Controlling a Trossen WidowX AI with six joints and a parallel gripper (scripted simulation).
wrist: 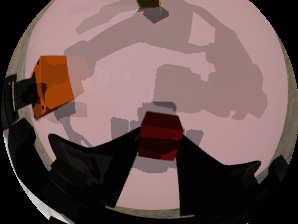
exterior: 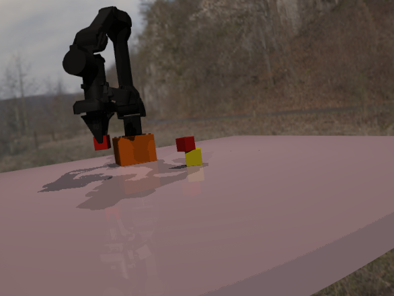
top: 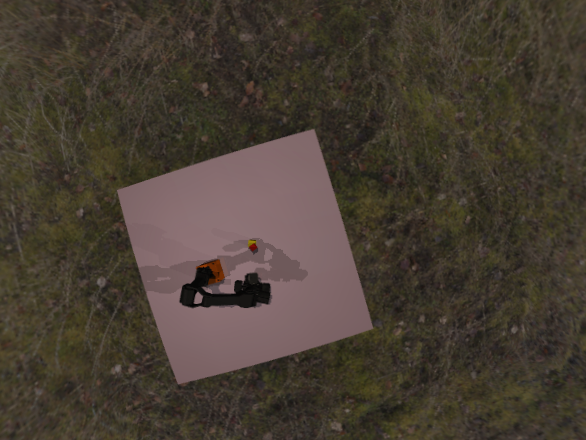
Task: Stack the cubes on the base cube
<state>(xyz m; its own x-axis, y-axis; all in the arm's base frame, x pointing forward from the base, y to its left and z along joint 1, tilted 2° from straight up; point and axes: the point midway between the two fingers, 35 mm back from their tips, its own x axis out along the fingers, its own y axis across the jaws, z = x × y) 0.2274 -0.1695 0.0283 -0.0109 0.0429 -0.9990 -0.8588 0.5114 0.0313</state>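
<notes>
The red cube is 8 cm ahead of my gripper tip, 19 cm to the left of it and 3 cm below it. Round my gripper tip: yellow cube 7 cm ahead, 21 cm to the left, 7 cm below.
</notes>
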